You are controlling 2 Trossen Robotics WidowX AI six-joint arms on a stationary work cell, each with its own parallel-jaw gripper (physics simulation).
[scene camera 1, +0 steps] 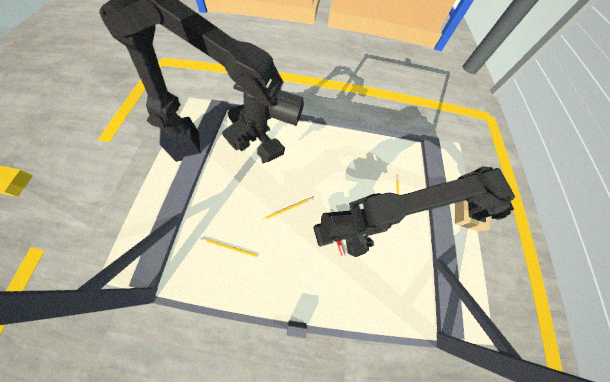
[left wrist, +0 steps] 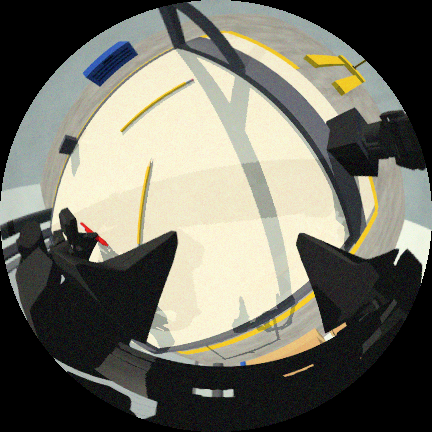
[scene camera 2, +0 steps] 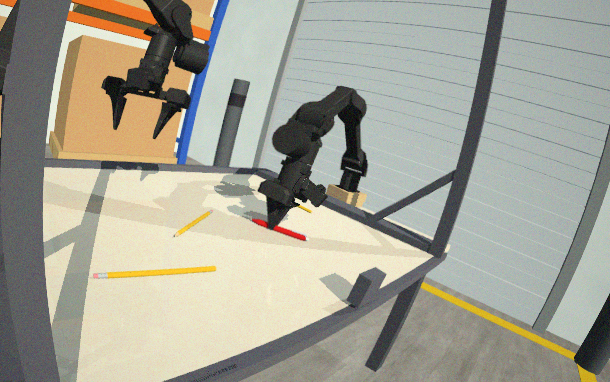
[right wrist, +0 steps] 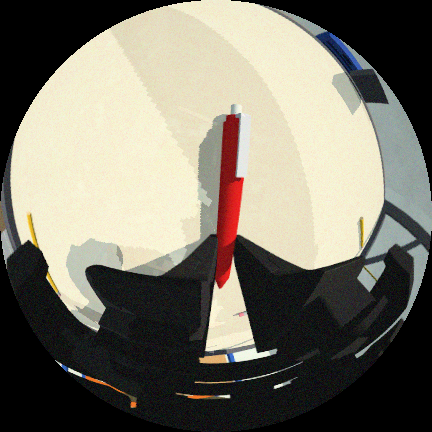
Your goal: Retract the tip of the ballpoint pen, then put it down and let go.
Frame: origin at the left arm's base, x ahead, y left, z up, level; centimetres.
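Seen in the pictures: left gripper, fingertip midpoint: (scene camera 1: 254, 152) (left wrist: 240, 238) (scene camera 2: 133, 134); right gripper, fingertip midpoint: (left wrist: 96, 235) (scene camera 2: 271, 229) (right wrist: 224, 240); left arm's base at its link origin: (scene camera 1: 175, 130) (left wrist: 368, 140); right arm's base at its link origin: (scene camera 1: 476, 211) (scene camera 2: 348, 189).
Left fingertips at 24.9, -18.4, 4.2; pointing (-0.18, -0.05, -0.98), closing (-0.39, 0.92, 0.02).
Note:
Pixels of each thing's top centre, then the offset from my left fingertips to it, as dx, dy, dz.
- red ballpoint pen at its top centre: (right wrist: 232, 230) (scene camera 2: 280, 225) (left wrist: 89, 234) (scene camera 1: 337, 236) +19.2, -28.1, -13.2
- white push button at its top centre: (right wrist: 237, 114) +19.3, -34.3, -13.9
- yellow pencil at its top centre: (left wrist: 139, 207) (scene camera 2: 194, 220) (scene camera 1: 287, 208) +6.3, -14.7, -13.9
- dark block at its top centre: (scene camera 2: 372, 272) (scene camera 1: 297, 331) (left wrist: 61, 143) +0.0, -49.1, -9.1
The red ballpoint pen (scene camera 1: 340, 248) (scene camera 2: 290, 232) (left wrist: 95, 234) (right wrist: 231, 200) appears to lie on the pale table top. It has a white clip along its side and a white push button (right wrist: 236, 108) stands out at its far end in the right wrist view. Its other end tapers to a red point between my right fingers; no separate writing tip can be made out. My right gripper (scene camera 2: 271, 227) (right wrist: 224, 240) is low at the table, shut on the pen near its pointed end. My left gripper (scene camera 1: 254, 147) (scene camera 2: 136, 133) (left wrist: 240, 238) is open and empty, high above the table.
One yellow pencil (scene camera 1: 289, 207) (scene camera 2: 194, 223) (left wrist: 144, 200) lies mid-table, another (scene camera 1: 230, 246) (scene camera 2: 160, 272) (left wrist: 155, 103) lies at the lower left in scene camera 1, and a third (scene camera 1: 398, 185) (scene camera 2: 304, 208) lies beyond the right arm. A dark block (scene camera 1: 297, 327) (scene camera 2: 367, 287) sits at the table's edge.

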